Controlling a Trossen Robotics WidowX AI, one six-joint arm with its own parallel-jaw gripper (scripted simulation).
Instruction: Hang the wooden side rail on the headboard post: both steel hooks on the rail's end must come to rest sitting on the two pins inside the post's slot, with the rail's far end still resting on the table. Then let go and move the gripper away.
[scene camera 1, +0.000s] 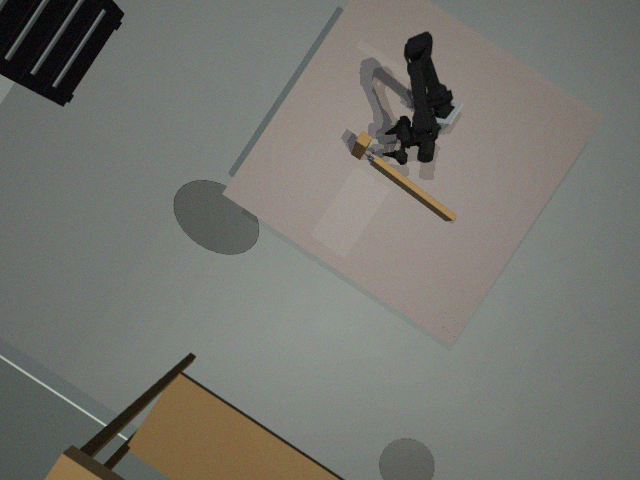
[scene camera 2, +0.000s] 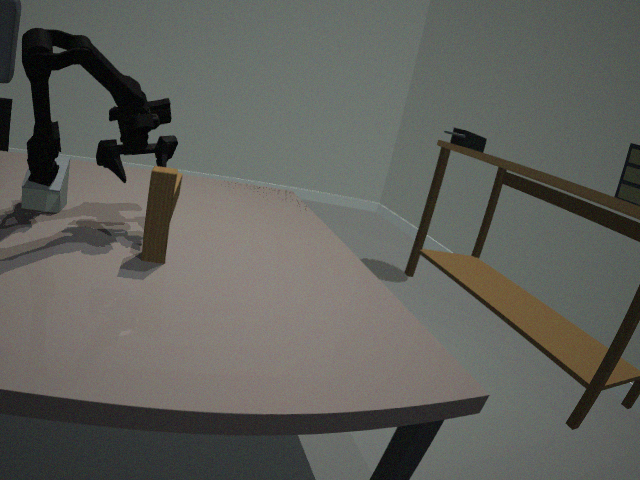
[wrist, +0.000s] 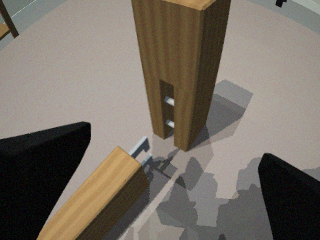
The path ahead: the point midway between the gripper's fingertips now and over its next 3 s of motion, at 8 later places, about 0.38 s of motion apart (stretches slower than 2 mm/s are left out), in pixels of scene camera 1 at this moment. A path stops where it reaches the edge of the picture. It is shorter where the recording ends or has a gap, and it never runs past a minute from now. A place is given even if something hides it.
The gripper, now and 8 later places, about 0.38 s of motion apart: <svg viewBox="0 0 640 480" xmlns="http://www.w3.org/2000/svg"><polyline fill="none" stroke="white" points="383,144 383,148 386,153 388,159 391,163 391,166 390,167 388,169 387,169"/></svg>
